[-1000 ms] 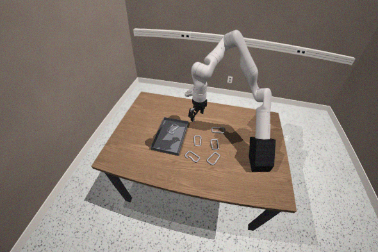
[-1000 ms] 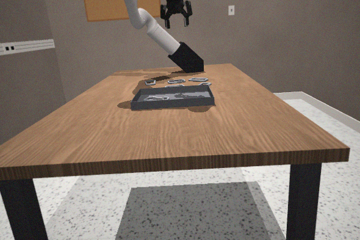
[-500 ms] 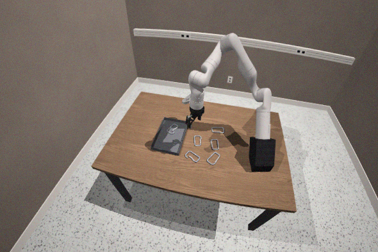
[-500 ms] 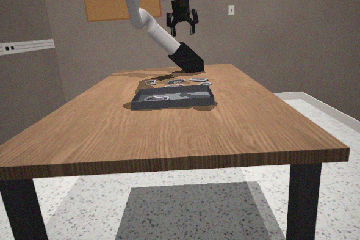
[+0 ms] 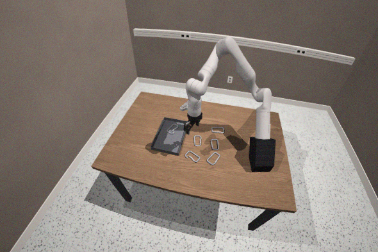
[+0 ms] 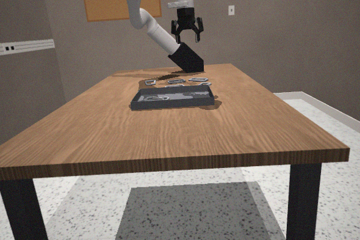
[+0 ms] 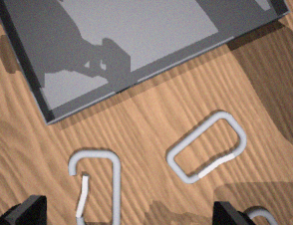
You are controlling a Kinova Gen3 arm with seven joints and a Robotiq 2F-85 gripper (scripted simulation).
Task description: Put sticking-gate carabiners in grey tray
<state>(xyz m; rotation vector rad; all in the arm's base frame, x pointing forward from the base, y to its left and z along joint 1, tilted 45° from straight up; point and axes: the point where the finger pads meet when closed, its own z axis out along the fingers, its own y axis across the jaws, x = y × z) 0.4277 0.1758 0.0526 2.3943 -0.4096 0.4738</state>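
Right now my hand is 200 mm above the grey tray, 180 mm short of it and 70 mm to the left of it. The rest, counted from my hand: carabiner gate 210 mm below, 190 mm behind, 40 mm to the left.
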